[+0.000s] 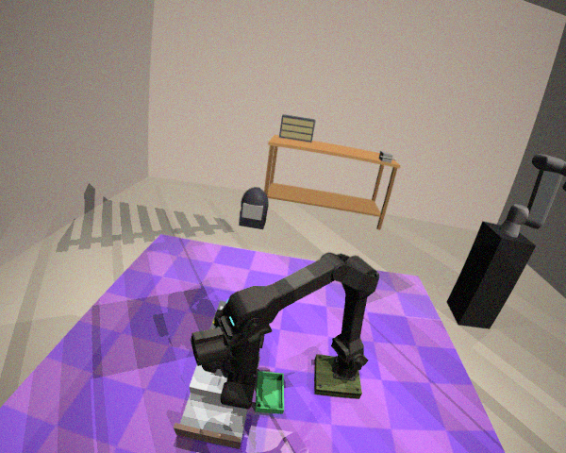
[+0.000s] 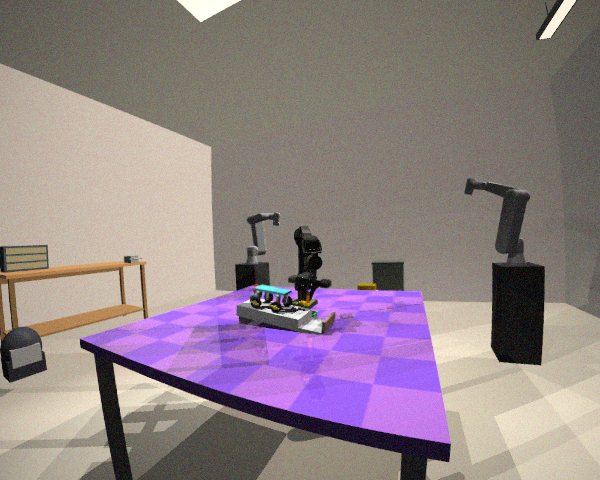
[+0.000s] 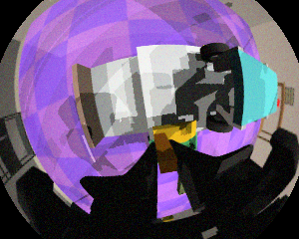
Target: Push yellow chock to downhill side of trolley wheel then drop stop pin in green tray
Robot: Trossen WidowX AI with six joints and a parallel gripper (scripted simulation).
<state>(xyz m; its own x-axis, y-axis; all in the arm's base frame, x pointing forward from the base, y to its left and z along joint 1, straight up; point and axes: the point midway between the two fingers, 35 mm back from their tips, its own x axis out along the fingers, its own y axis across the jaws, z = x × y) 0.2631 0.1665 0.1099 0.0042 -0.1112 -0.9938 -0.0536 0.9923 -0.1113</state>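
The red-headed stop pin lies 260 mm to the right of my gripper tip, 50 mm ahead of it and 30 mm above it. Also, from my gripper tip: trolley (150 mm to the right, 70 mm ahead, 10 mm above); then green tray (110 mm below, 60 mm to the right, 60 mm behind); then brown stop bar (120 mm to the left, 70 mm below, 50 mm ahead).
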